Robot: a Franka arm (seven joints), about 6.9 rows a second.
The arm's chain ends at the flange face. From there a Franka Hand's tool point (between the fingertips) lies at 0.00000 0.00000 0.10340 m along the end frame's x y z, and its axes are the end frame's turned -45 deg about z.
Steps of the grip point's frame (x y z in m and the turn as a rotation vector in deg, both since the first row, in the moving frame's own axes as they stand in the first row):
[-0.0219, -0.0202, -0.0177, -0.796, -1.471, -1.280]
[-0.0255, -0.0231, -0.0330, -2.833, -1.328, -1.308]
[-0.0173, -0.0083, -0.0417, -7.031, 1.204, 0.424]
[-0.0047, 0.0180, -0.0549, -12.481, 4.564, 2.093]
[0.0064, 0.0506, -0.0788, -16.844, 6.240, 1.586]
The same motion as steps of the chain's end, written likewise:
[-0.0289, -0.0017, -0.0177, -1.603, -0.477, -1.280]
[-0.0363, -0.0036, -0.0328, -2.942, 1.064, -1.308]
[-0.0286, -0.0011, -0.0409, -4.120, 5.823, 0.424]
[-0.0120, 0.0056, -0.0521, -5.598, 12.053, 2.093]
[0.0115, 0.0175, -0.0738, -7.498, 16.323, 1.586]

